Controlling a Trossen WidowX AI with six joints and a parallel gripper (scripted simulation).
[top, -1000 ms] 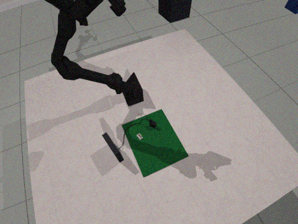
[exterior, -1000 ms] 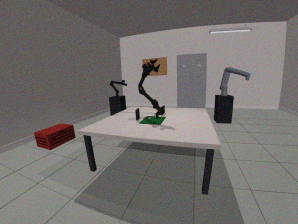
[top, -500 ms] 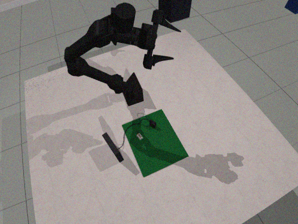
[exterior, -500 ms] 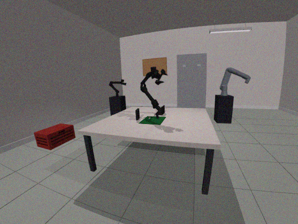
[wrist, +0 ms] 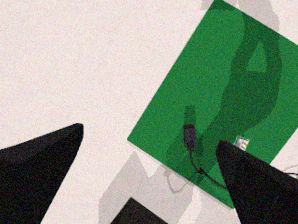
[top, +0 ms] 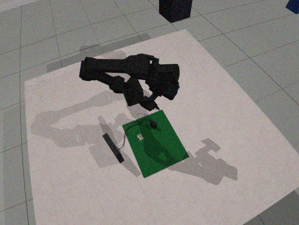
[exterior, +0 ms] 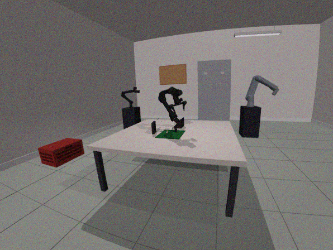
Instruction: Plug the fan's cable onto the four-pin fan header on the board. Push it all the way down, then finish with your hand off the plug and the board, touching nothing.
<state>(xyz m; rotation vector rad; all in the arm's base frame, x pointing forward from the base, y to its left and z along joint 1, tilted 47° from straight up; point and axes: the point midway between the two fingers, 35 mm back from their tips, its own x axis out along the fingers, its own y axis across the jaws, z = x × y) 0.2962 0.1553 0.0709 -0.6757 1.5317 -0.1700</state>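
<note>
Right now my gripper tip is 20 mm past the black plug, 50 mm to the left of it and 200 mm above it. The rest, counted from my gripper tip: black fan: 10 mm ahead, 280 mm to the right, 160 mm below; then white fan header: 150 mm to the right, 220 mm below; then green board: 50 mm ahead, 90 mm to the right, 230 mm below.
</note>
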